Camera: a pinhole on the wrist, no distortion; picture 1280 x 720 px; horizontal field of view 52.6 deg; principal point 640.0 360.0 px. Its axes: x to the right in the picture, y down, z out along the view. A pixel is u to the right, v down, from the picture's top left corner.
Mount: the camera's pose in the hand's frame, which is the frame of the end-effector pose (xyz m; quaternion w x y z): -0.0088 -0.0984 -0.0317 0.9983 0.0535 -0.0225 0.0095
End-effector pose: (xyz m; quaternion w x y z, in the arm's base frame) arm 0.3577 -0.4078 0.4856 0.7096 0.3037 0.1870 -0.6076
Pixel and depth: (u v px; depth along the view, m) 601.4 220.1 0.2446
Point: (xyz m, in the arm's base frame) 0.1837 -0.5368 0.6266
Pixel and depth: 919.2 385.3 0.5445
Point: 0.1796 -0.8215 0.7872
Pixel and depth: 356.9 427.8 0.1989
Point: 0.2214 -0.4791 0.6250
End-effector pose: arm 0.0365 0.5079 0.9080 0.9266 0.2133 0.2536 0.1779
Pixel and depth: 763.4 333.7 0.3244
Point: 0.2327 0.3048 1.0645
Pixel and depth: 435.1 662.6 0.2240
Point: 0.1139 0.3643 1.0472
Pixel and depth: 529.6 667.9 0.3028
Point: 0.1602 0.3517 1.1135
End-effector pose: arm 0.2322 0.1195 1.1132 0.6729 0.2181 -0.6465 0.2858
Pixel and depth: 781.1 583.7 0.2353
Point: 0.1327 -0.0789 1.1394
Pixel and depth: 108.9 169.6 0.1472
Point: 0.2417 -0.0621 1.0564
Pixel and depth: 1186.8 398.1 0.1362
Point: 0.2248 -0.0270 1.1711
